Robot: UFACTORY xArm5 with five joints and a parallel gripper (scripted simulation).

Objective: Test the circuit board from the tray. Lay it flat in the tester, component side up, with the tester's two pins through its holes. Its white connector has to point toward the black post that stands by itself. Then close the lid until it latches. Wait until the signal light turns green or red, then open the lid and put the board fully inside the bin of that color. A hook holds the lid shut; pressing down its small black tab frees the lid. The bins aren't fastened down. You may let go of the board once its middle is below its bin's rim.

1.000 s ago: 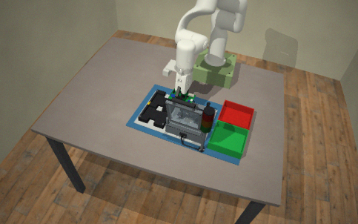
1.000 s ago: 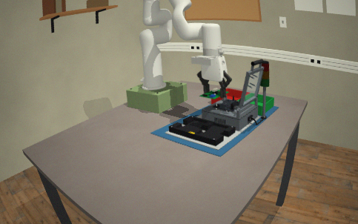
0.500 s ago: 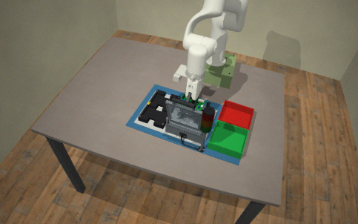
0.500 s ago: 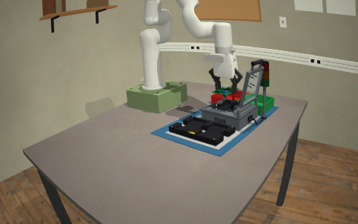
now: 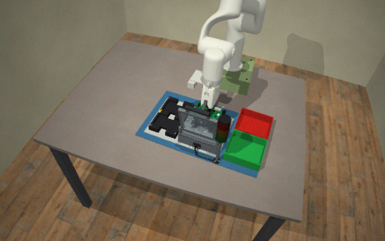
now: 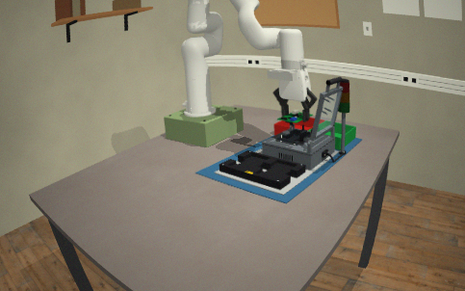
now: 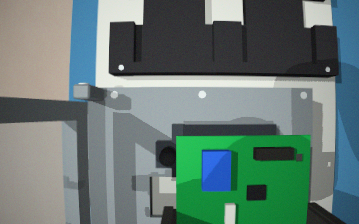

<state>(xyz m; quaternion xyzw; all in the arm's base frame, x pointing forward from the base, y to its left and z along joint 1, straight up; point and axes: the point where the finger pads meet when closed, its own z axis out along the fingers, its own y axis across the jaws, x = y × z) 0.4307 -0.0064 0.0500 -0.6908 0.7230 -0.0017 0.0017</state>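
My hand is 1 cm short of the nest, 1 cm to the right of it and 7 cm above it. From my hand the other things lie so: green bin 5 cm ahead, 20 cm to the left, 12 cm below; then clear lid 12 cm ahead, 5 cm above; then green circuit board right at my hand.
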